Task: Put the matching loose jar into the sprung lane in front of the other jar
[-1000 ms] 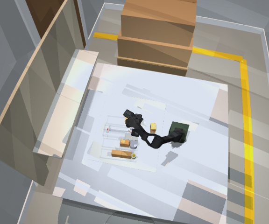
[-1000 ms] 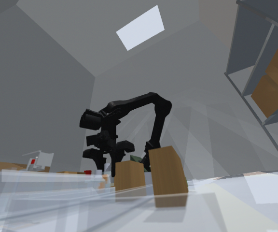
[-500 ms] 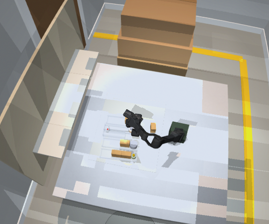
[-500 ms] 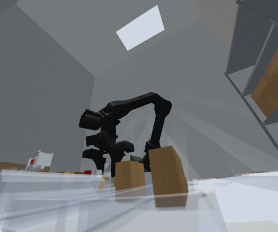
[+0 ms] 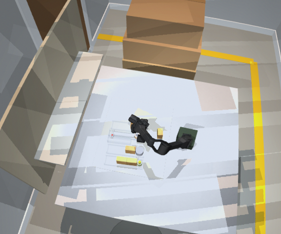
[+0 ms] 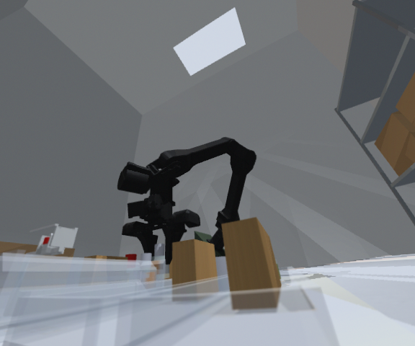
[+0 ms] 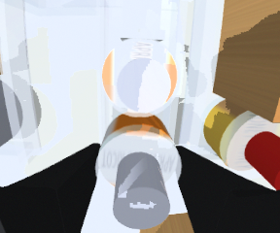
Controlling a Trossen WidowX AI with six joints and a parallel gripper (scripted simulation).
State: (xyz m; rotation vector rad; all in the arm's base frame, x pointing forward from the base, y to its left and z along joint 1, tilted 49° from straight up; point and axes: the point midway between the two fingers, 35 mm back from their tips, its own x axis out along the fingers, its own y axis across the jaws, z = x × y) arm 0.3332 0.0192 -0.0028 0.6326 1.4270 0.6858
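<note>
The grey jar is 13 cm to the left of my gripper tip and 2 cm below it. From my gripper tip the other things lie so: red mark (23 cm ahead, 5 cm to the left, 2 cm above); sprung lane (15 cm ahead, 3 cm to the left, 3 cm below).
</note>
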